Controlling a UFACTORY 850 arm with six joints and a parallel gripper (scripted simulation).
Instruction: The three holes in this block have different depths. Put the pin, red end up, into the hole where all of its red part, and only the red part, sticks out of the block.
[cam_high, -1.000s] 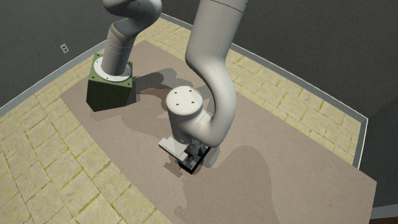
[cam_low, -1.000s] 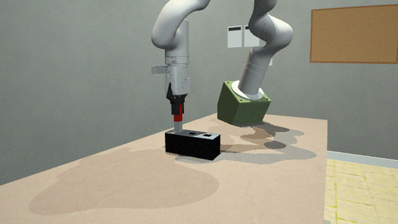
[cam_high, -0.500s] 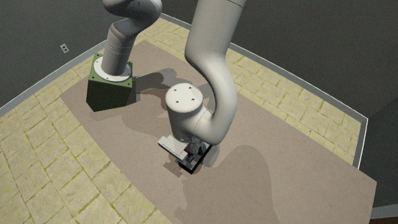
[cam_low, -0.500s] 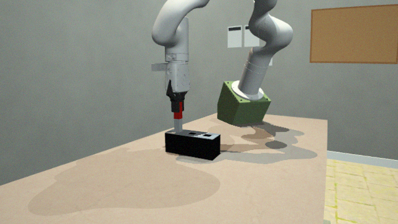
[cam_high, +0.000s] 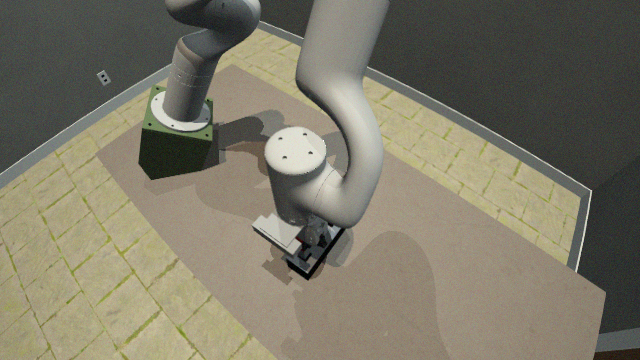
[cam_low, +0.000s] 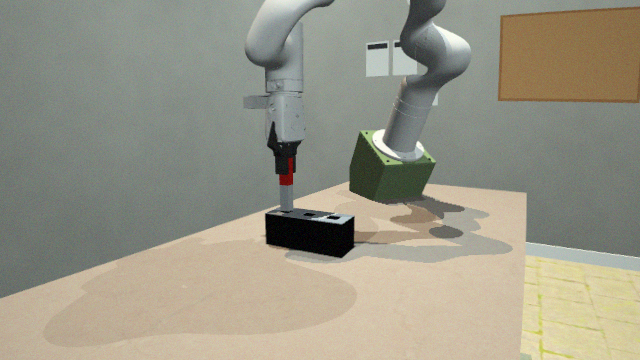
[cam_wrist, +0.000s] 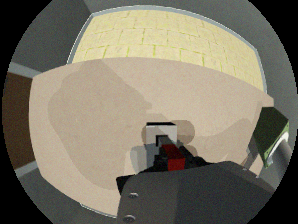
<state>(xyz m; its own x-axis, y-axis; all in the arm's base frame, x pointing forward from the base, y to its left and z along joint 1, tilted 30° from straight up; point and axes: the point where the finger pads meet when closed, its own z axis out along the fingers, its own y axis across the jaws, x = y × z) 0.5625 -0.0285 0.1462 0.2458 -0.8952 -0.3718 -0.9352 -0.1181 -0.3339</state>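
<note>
Right now the black block is 14 cm below my hand, 6 cm to the left of it and 1 cm behind it. Round my hand: pin 2 cm below.
</note>
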